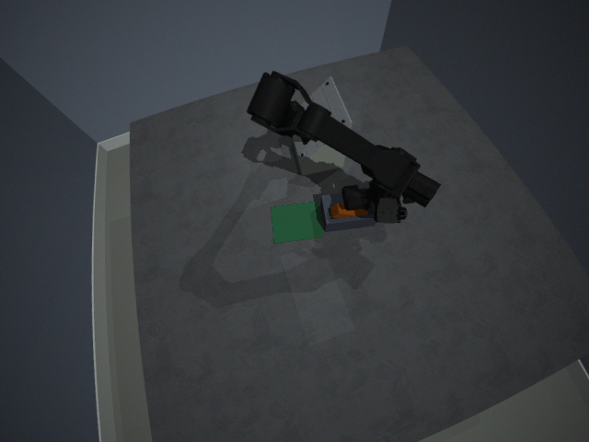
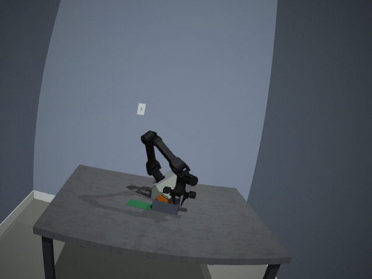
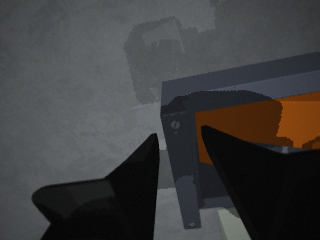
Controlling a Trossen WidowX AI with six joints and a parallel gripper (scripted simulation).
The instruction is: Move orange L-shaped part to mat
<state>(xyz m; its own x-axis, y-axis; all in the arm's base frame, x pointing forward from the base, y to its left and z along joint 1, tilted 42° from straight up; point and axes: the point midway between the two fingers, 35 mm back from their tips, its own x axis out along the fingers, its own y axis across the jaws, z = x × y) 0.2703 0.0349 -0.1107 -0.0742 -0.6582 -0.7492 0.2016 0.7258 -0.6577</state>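
Now: gripper tip 2 cm past the orange L-shaped part and 5 cm to the left of it. From my gripper tip the other things lie so: green mat 5 cm behind, 22 cm to the right, 6 cm below.
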